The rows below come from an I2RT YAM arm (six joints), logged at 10 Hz.
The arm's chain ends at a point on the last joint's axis. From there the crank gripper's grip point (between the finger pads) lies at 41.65 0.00 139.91 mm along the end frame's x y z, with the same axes.
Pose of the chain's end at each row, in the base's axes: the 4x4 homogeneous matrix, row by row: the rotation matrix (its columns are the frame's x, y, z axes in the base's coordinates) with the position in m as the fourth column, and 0 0 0 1 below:
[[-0.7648 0.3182 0.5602 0.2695], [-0.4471 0.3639 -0.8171 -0.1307], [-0.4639 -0.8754 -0.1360 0.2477], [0 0 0 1]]
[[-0.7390 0.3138 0.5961 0.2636], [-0.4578 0.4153 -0.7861 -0.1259], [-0.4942 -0.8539 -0.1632 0.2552], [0 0 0 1]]
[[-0.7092 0.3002 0.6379 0.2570], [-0.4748 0.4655 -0.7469 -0.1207], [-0.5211 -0.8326 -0.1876 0.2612], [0 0 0 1]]
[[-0.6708 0.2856 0.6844 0.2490], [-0.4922 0.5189 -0.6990 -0.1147], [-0.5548 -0.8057 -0.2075 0.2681], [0 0 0 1]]
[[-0.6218 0.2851 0.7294 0.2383], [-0.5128 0.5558 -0.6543 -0.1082], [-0.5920 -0.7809 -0.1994 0.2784], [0 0 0 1]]
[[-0.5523 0.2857 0.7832 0.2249], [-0.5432 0.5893 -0.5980 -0.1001], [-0.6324 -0.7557 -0.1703 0.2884], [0 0 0 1]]
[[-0.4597 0.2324 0.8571 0.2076], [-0.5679 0.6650 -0.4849 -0.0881], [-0.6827 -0.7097 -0.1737 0.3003], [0 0 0 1]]
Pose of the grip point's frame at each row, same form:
[[-0.7648 0.3182 0.5602 0.3160], [-0.4471 0.3639 -0.8171 -0.2636], [-0.4639 -0.8754 -0.1360 0.2094], [0 0 0 1]]
[[-0.7390 0.3138 0.5961 0.3162], [-0.4578 0.4153 -0.7861 -0.2550], [-0.4942 -0.8539 -0.1632 0.2118], [0 0 0 1]]
[[-0.7092 0.3002 0.6379 0.3167], [-0.4748 0.4655 -0.7469 -0.2450], [-0.5211 -0.8326 -0.1876 0.2132], [0 0 0 1]]
[[-0.6708 0.2856 0.6844 0.3168], [-0.4922 0.5189 -0.6990 -0.2330], [-0.5548 -0.8057 -0.2075 0.2160], [0 0 0 1]]
[[-0.6218 0.2851 0.7294 0.3145], [-0.5128 0.5558 -0.6543 -0.2211], [-0.5920 -0.7809 -0.1994 0.2258], [0 0 0 1]]
[[-0.5523 0.2857 0.7832 0.3115], [-0.5432 0.5893 -0.5980 -0.2064], [-0.6324 -0.7557 -0.1703 0.2382], [0 0 0 1]]
[[-0.4597 0.2324 0.8571 0.3084], [-0.5679 0.6650 -0.4849 -0.1796], [-0.6827 -0.7097 -0.1737 0.2476], [0 0 0 1]]

